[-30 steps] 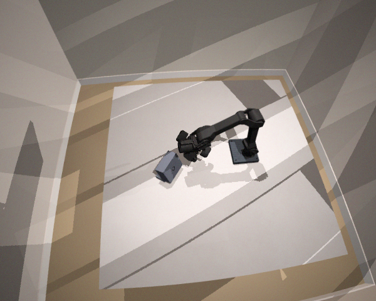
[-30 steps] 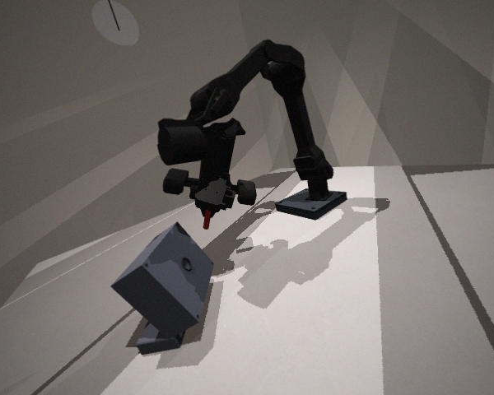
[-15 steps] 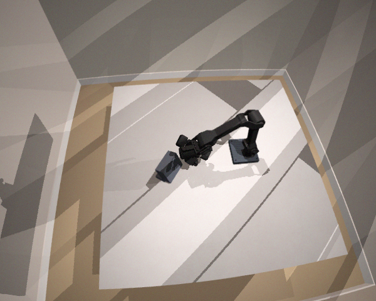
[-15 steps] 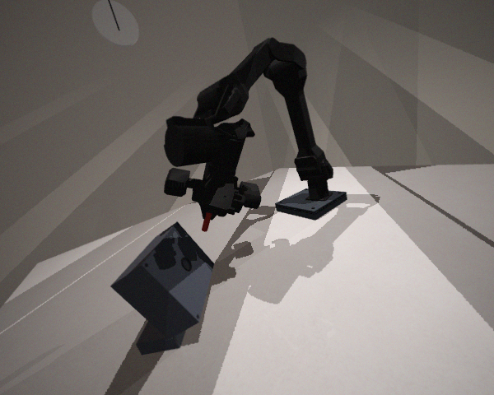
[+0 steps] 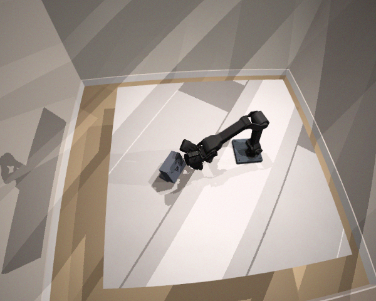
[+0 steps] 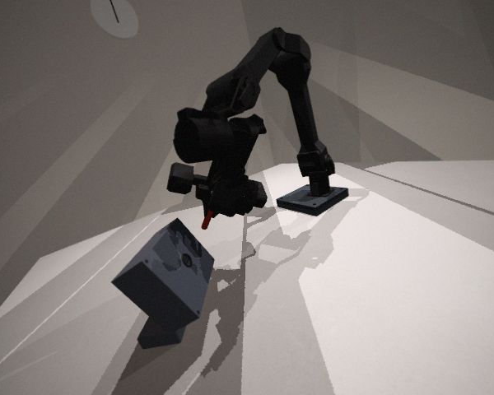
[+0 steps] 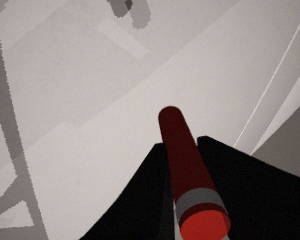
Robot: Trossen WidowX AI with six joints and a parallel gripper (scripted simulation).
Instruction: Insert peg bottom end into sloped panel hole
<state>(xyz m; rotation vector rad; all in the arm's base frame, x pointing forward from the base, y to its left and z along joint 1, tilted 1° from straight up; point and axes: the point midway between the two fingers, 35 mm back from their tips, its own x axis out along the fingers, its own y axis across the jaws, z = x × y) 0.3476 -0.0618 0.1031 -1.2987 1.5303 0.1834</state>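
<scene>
The sloped panel lies 120 mm ahead of my gripper tip, 60 mm to the left of it and 30 mm below it. The rest, counted from my gripper tip: red peg: 10 mm to the left, 10 mm above.
</scene>
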